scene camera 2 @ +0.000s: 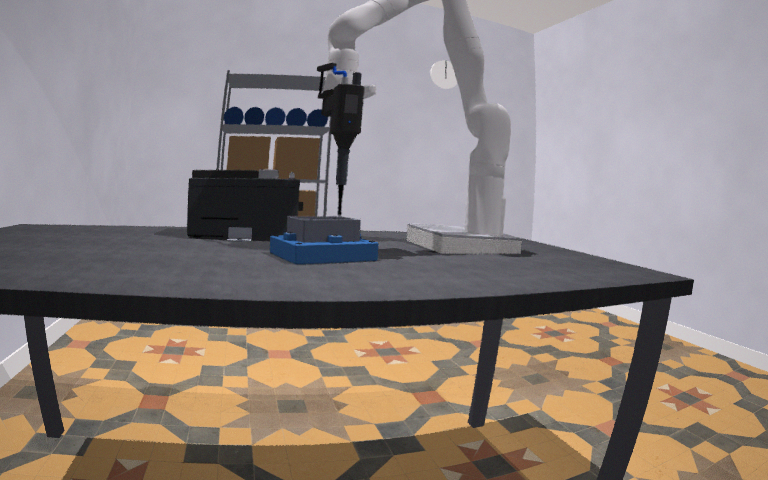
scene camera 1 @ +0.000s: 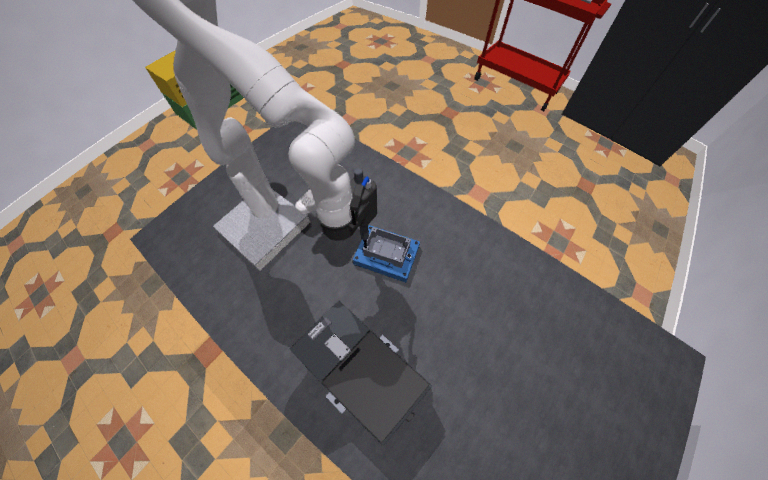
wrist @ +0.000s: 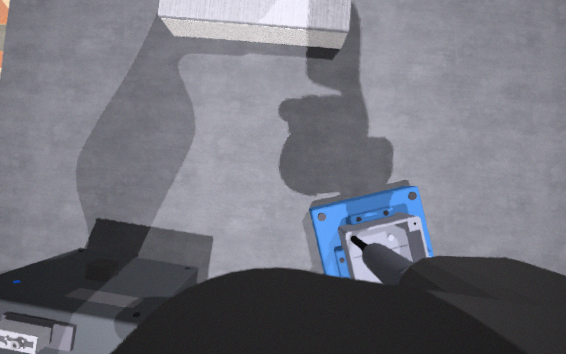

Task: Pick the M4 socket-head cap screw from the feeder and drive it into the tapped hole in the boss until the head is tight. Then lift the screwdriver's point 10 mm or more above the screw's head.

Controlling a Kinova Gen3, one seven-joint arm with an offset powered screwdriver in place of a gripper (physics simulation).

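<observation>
My gripper, a black powered screwdriver [scene camera 1: 365,244] [scene camera 2: 339,212] [wrist: 353,239], hangs upright with its thin bit over one corner of the grey housing [scene camera 2: 322,229] [wrist: 376,226]. The point is at or very slightly above that corner's rim, and it hides the boss there. A gap, if any, is too small to tell. I cannot make out the M4 screw at the point. Another corner boss [wrist: 414,223] shows a small dark hole. The housing sits in the blue fixture [scene camera 1: 373,270] [scene camera 2: 336,253] [wrist: 325,240]. The dark feeder [scene camera 1: 376,390] [scene camera 2: 243,206] stands apart from it.
The arm's pale base plate [scene camera 1: 257,243] [scene camera 2: 464,242] [wrist: 255,30] lies on the dark table [scene camera 1: 509,316] [scene camera 2: 169,271]. In scene camera 2, a shelf rack [scene camera 2: 271,81] stands behind the feeder. A red cart [scene camera 1: 523,67] and a black cabinet [scene camera 1: 662,73] stand beyond the table.
</observation>
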